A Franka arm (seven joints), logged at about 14 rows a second.
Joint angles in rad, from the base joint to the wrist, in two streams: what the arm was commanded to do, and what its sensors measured. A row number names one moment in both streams.
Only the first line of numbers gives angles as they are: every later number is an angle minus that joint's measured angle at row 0.
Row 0, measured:
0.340 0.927 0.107 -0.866 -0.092 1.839 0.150
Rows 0 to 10, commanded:
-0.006 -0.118 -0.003 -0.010 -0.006 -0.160 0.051
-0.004 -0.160 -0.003 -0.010 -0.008 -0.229 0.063
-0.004 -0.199 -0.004 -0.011 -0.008 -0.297 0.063
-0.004 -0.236 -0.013 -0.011 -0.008 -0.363 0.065
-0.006 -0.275 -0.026 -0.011 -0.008 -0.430 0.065
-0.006 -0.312 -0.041 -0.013 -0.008 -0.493 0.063
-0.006 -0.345 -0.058 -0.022 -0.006 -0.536 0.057
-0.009 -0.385 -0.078 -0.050 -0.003 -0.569 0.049
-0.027 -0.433 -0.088 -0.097 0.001 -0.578 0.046
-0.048 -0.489 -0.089 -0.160 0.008 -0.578 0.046
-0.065 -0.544 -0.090 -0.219 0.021 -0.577 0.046
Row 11, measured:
-0.031 -0.408 -0.084 -0.039 0.002 -0.590 0.040
